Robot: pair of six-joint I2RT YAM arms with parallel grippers.
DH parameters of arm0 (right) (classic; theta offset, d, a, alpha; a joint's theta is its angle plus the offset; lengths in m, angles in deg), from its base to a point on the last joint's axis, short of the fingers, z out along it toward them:
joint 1: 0 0.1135 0.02 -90
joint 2: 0 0 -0.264 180
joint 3: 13.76 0 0.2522 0
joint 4: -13.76 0 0.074 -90
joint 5: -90 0 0 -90
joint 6: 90 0.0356 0 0
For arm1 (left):
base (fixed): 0 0 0 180
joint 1: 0 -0.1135 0.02 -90
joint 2: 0 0 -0.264 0
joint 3: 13.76 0 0.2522 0
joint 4: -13.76 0 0.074 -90
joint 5: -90 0 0 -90
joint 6: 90 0.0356 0 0
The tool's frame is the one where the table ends.
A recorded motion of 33 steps. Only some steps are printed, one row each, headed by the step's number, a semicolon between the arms.
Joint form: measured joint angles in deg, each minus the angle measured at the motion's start. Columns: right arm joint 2, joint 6, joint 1, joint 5, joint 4, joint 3; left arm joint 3, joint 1, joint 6, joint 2, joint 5, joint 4.
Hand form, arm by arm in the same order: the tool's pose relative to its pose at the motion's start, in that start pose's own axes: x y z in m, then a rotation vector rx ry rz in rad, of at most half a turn. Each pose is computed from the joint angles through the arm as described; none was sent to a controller.
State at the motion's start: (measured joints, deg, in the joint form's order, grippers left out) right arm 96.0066 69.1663 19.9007 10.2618 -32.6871 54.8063; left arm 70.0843 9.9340 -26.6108 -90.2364 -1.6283 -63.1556
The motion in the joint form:
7: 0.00 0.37 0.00 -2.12 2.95 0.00; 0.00 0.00 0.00 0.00 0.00 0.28
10: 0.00 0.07 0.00 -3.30 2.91 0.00; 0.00 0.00 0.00 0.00 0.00 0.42
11: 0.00 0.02 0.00 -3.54 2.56 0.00; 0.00 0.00 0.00 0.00 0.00 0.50
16: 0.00 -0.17 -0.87 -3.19 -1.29 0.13; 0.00 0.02 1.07 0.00 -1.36 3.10
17: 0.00 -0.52 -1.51 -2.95 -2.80 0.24; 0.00 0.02 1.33 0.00 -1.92 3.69
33: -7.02 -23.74 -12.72 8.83 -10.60 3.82; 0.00 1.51 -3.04 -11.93 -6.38 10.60
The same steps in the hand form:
7: -0.0032 0.0048 -0.0002 -0.0345 -0.0525 -0.0018; -0.0005 -0.0002 0.0000 0.0022 -0.0044 0.0001
10: -0.0039 0.0045 -0.0002 -0.0265 -0.0717 -0.0064; -0.0007 -0.0004 0.0000 0.0033 -0.0066 0.0002
11: -0.0038 0.0038 -0.0002 -0.0194 -0.0735 -0.0063; -0.0009 -0.0004 0.0000 0.0039 -0.0078 0.0002
16: -0.0053 -0.0039 -0.0013 0.0380 -0.0494 0.0146; -0.0049 -0.0035 -0.0002 0.0451 -0.0381 0.0212
17: -0.0073 -0.0072 -0.0023 0.0585 -0.0398 0.0229; -0.0057 -0.0043 -0.0002 0.0583 -0.0432 0.0265
33: -0.0434 -0.0219 -0.0600 -0.0983 0.0456 -0.2088; -0.0252 -0.0247 0.0617 0.0887 0.0762 -0.0288

